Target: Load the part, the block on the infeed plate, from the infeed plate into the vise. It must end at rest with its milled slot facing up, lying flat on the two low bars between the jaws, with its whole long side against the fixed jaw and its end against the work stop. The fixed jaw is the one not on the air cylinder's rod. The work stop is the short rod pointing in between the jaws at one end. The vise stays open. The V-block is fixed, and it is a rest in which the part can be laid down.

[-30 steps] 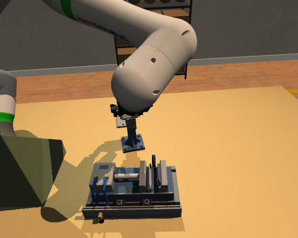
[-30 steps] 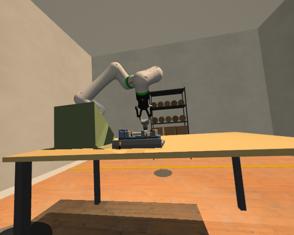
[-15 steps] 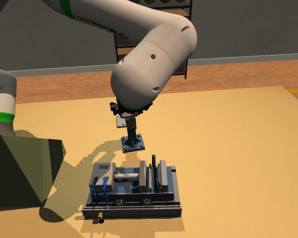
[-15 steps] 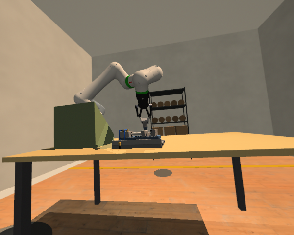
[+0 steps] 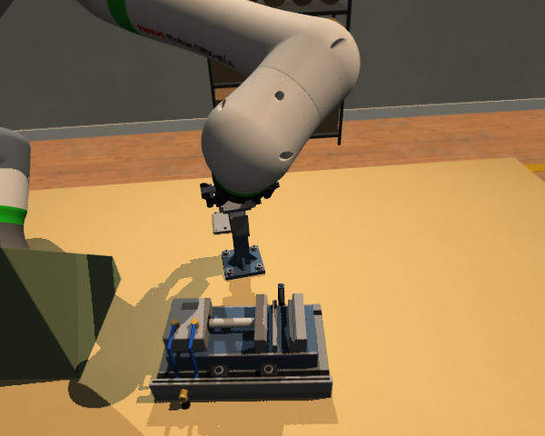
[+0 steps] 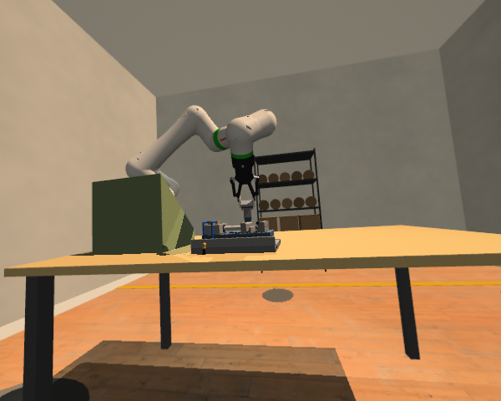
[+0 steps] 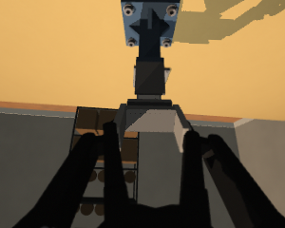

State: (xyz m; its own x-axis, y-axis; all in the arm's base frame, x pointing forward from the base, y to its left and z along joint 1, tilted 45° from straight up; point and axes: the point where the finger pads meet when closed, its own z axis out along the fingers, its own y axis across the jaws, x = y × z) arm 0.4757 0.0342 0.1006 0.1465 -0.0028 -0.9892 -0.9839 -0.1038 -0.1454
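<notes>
My hand is 2 cm to the right of the V-block post and 14 cm above it. Round my hand: cylinder rod (1 cm behind, 21 cm to the right, 12 cm below); work stop (8 cm ahead, 17 cm to the right, 10 cm below); part (1 cm to the left, 2 cm below).
</notes>
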